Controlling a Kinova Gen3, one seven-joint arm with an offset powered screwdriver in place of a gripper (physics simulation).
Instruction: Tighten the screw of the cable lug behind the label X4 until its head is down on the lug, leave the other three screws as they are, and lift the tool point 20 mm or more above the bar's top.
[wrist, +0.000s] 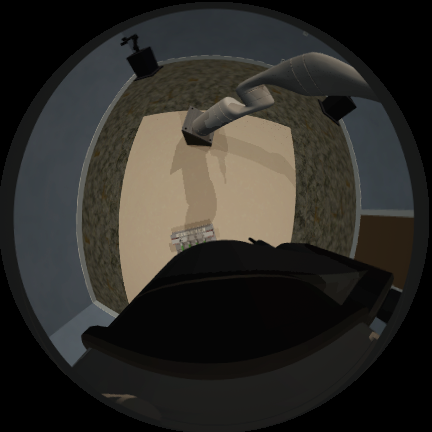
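Seen in the pictures: hand at its tool point: (249, 238); arm's base at its link origin: (200, 126).
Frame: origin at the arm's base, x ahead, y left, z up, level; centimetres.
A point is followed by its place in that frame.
The bar (193, 232) @[y 7.9, x 45.2, z -3.3 cm] shows small in the wrist view, left of the middle, on the tan table top. It is grey with a pale row along it, reddish parts near its ends and green spots on its near side. Its near edge is partly covered by the large black body of my screwdriver (230, 310), which fills the lower part of the view. The label X4, the cable lugs and the heights of the screw heads are too small to tell. The driver's bit cannot be made out against the bar, so contact or height above it cannot be told.
The tan table top (240, 200) @[y 24.2, x 27.8, z -7.6 cm] carries the arm's grey base plate (190, 120) @[y -4.2, x -0.5, z 3.6 cm] at its far side. The pale arm (217, 115) @[y 8.0, x 3.2, z 12.7 cm] rises to the upper right. Dark boxes (143, 62) (338, 108) stand beyond the table. A brown panel (385, 245) is at the right.
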